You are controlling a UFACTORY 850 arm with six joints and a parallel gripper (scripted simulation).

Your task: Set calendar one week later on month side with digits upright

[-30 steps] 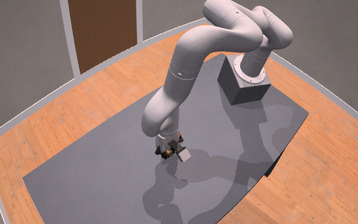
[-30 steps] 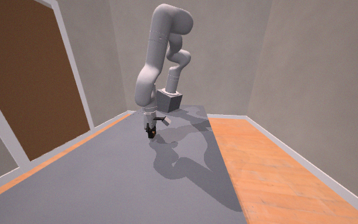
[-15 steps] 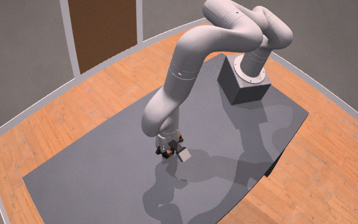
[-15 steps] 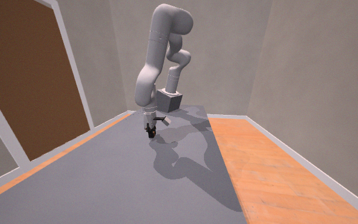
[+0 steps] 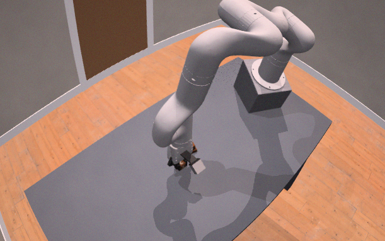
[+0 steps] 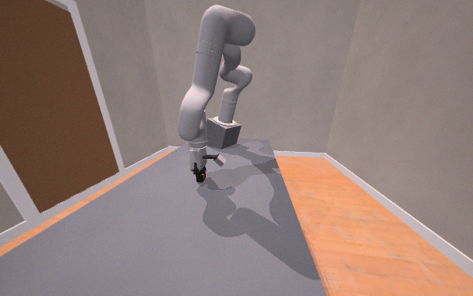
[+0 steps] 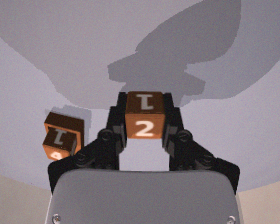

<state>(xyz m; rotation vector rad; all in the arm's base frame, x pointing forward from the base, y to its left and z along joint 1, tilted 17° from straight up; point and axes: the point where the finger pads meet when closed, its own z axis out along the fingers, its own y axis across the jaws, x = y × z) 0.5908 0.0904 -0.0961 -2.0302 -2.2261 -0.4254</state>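
The number cube lies 10 mm below my hand. Round my hand: brown wooden calendar tray 90 mm behind, 60 mm to the right, 10 mm below.
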